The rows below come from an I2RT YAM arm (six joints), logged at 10 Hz.
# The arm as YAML. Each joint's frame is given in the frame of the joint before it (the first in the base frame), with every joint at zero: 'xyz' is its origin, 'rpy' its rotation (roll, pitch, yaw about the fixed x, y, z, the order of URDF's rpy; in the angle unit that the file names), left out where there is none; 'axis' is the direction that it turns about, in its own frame. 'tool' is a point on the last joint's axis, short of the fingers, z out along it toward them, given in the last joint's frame.
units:
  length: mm
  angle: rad
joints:
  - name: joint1
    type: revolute
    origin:
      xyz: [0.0, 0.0, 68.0]
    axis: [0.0, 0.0, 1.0]
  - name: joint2
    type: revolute
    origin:
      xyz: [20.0, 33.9, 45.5]
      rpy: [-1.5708, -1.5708, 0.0]
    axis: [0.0, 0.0, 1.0]
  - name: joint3
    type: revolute
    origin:
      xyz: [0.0, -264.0, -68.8]
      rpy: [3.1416, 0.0, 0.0]
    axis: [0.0, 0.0, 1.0]
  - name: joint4
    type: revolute
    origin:
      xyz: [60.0, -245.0, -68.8]
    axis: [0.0, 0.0, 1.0]
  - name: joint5
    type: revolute
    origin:
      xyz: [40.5, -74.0, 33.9]
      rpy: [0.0, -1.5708, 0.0]
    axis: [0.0, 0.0, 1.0]
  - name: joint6
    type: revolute
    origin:
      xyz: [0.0, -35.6, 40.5]
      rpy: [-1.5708, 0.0, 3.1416]
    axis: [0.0, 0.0, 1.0]
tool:
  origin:
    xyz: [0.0, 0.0, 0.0]
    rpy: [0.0, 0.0, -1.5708]
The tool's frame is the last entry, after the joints.
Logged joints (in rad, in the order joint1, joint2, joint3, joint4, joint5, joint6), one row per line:
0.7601 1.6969 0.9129 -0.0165 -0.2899 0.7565
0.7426 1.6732 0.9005 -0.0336 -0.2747 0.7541
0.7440 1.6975 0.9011 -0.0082 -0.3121 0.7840
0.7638 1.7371 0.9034 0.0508 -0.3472 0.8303
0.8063 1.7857 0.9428 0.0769 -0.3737 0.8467
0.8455 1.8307 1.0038 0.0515 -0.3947 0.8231
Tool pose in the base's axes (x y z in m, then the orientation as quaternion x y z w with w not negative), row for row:
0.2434 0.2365 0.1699 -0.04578 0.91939 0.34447 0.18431
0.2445 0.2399 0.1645 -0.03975 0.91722 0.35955 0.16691
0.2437 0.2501 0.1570 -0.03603 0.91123 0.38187 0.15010
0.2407 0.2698 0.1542 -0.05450 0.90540 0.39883 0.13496
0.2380 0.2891 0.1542 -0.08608 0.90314 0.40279 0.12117
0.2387 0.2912 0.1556 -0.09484 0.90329 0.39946 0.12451
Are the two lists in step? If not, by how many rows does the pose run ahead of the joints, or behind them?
The pose runs 1 row ahead of the joints: the pose in row i belongs to the joints in row i + 1.
